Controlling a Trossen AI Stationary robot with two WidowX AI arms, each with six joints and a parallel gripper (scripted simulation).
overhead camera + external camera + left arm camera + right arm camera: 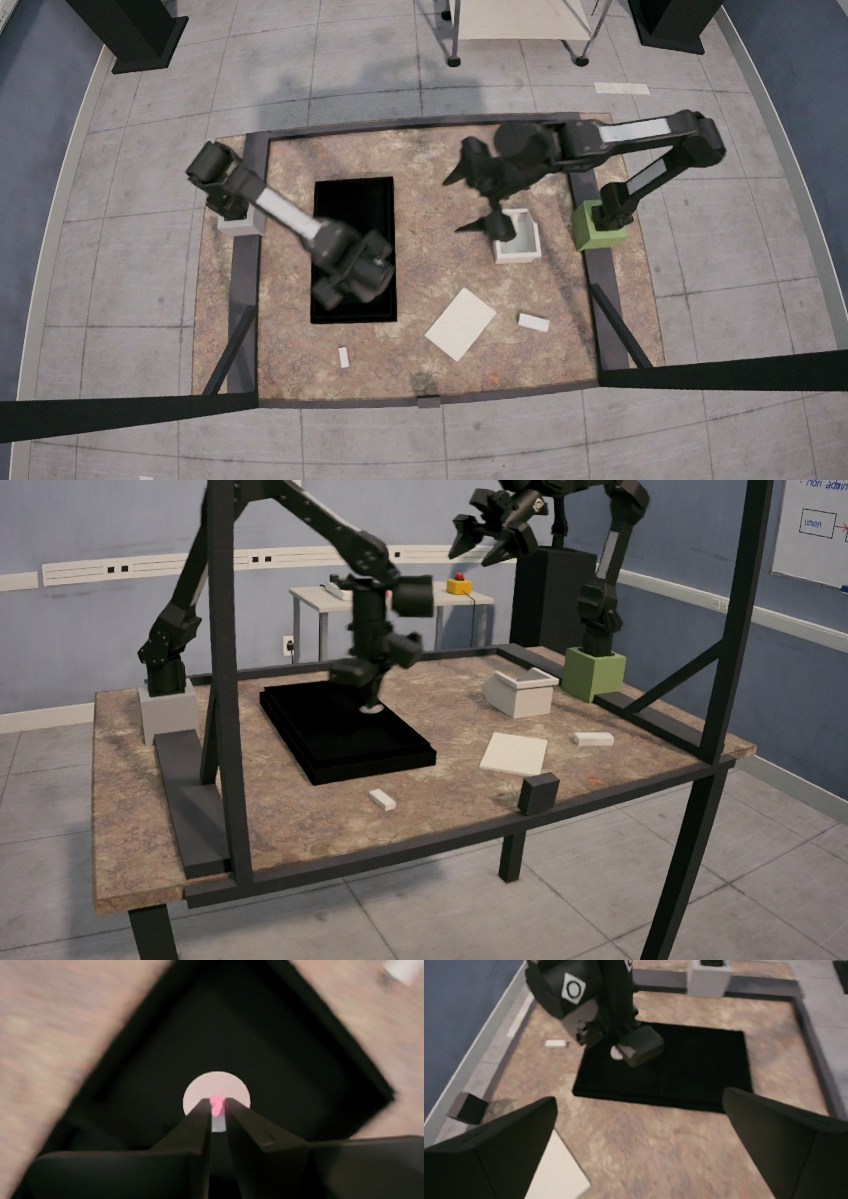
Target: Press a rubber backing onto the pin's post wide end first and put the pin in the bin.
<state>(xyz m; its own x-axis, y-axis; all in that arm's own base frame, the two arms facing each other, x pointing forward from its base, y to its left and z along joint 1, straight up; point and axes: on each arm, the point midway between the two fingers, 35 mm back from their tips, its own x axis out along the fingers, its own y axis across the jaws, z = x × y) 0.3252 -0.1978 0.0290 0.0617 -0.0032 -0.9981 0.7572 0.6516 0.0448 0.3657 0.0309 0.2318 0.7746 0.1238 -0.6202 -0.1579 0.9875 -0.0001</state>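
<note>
Now: left hand 90 mm short of the black tray, 90 mm above it and 40 mm to the right of it. Also, from my left hand: flat white card: 230 mm to the right, 110 mm below, 90 mm behind; pin: 30 mm below; pink rubber backing: 30 mm below.
Now: right hand 250 mm above the pin, 210 mm to the right of it and 90 mm past it. Round my right hand: flat white card: 330 mm below, 180 mm behind, 20 mm to the right; then pink rubber backing: 250 mm below, 210 mm to the left, 90 mm behind; then white bin: 290 mm below, 140 mm to the right, 40 mm ahead.
</note>
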